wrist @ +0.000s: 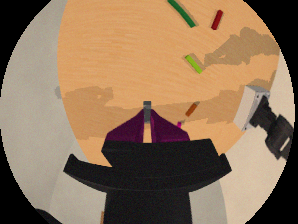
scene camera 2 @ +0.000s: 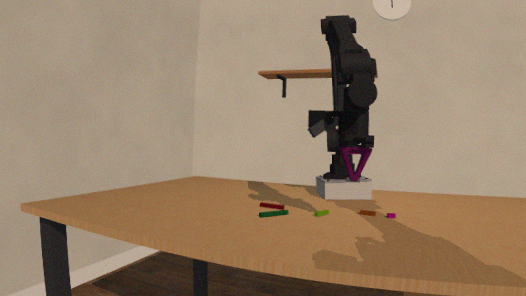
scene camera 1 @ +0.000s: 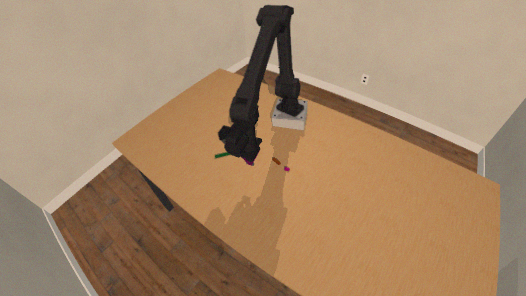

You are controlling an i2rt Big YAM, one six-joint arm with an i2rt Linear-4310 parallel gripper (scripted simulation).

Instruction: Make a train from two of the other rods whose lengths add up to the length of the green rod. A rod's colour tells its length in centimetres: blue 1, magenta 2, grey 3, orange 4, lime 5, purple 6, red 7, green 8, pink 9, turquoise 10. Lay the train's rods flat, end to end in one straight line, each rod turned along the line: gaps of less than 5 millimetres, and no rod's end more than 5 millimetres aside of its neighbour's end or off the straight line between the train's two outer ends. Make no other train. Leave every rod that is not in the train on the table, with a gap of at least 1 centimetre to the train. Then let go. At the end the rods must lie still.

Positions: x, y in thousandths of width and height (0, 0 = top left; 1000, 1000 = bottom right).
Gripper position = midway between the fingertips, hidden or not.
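Gripper (scene camera 2: 672, 610) visible; in the wrist view, the same gripper (wrist: 495, 502) is visible too.
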